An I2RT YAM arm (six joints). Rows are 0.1 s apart.
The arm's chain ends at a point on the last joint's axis. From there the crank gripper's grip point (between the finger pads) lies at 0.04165 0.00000 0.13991 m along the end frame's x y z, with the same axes.
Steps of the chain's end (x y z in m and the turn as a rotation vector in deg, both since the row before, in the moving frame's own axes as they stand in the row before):
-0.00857, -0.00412, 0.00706, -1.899, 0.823, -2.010
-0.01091, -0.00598, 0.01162, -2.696, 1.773, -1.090
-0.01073, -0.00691, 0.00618, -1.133, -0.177, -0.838
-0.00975, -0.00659, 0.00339, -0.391, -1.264, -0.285
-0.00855, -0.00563, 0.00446, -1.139, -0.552, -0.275
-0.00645, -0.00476, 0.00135, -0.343, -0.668, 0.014
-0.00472, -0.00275, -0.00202, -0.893, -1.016, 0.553
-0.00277, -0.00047, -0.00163, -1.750, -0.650, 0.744
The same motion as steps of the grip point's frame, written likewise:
-0.00651, -0.00099, 0.00639, -1.899, 0.823, -2.010
-0.00655, -0.00026, 0.01013, -2.696, 1.773, -1.090
-0.01115, -0.00475, 0.00629, -1.133, -0.177, -0.838
-0.01284, -0.00583, 0.00427, -0.391, -1.264, -0.285
-0.00989, -0.00304, 0.00483, -1.139, -0.552, -0.275
-0.00808, -0.00391, 0.00182, -0.343, -0.668, 0.014
-0.00722, -0.00017, -0.00132, -0.893, -1.016, 0.553
-0.00439, 0.00434, -0.00124, -1.750, -0.650, 0.744

